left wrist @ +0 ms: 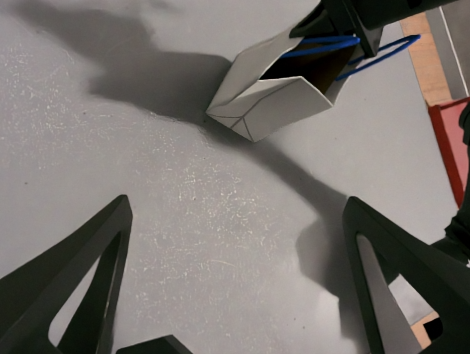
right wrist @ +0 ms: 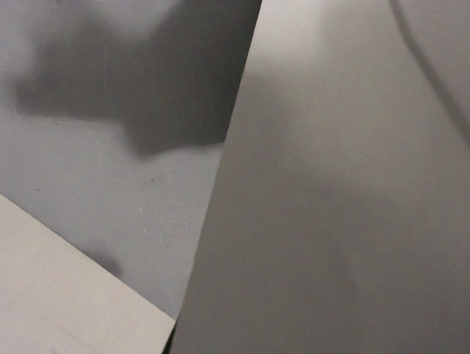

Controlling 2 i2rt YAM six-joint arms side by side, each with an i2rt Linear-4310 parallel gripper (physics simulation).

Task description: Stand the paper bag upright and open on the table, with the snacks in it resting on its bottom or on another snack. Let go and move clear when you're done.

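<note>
The white paper bag (left wrist: 280, 107) (right wrist: 325, 200) with blue handles is tilted at the upper middle of the left wrist view. Its creased bottom end points to the lower left and its open mouth faces the upper right. The inside is dark and I see no snacks. Its pale side fills much of the right wrist view. My right gripper (left wrist: 290, 35) is shut on the bag's rim by the handles; its tips are mostly hidden in its own view. I cannot tell whether the bag's bottom touches the table (left wrist: 200, 260) (right wrist: 150, 200). My left gripper (left wrist: 239, 205) is open and empty, apart from the bag.
A red-rimmed tray (left wrist: 447, 155) lies at the right edge of the left wrist view, by a wooden strip (left wrist: 425, 60). Dark arm parts (left wrist: 457, 232) show below the tray. A pale flat surface (right wrist: 65, 290) fills the right wrist view's lower left corner.
</note>
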